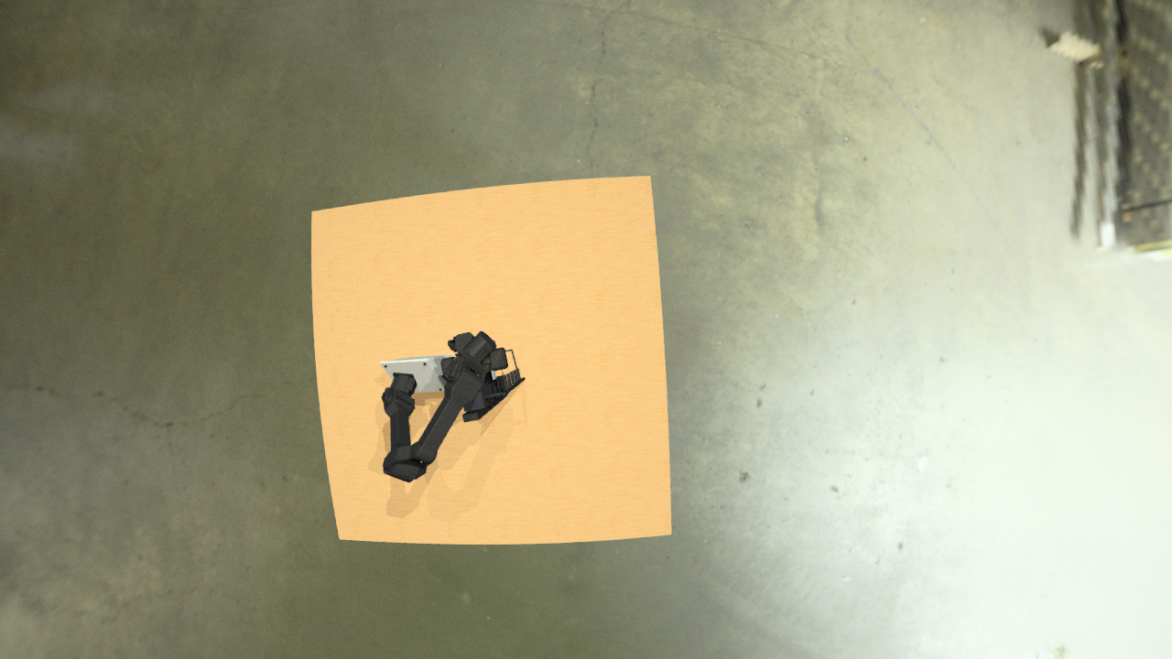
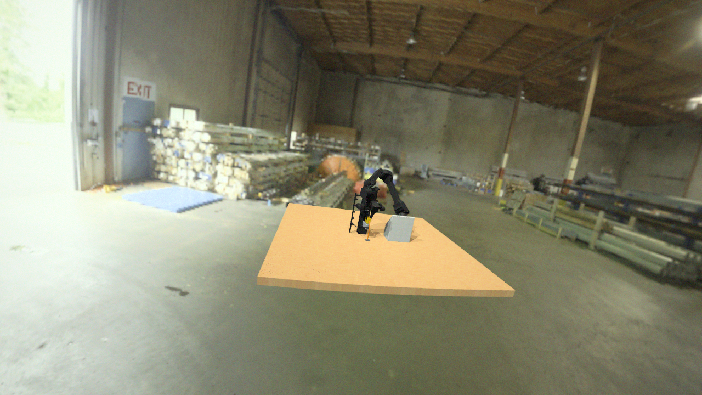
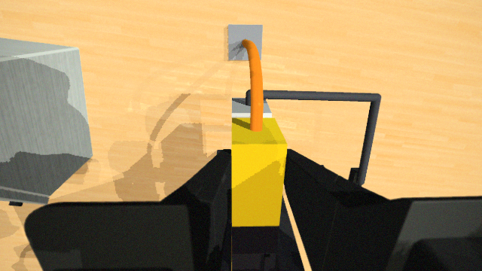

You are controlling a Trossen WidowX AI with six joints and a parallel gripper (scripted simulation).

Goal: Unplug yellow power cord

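Now: gripper tip 30 mm to the left of the yellow plug and 10 mm short of it.
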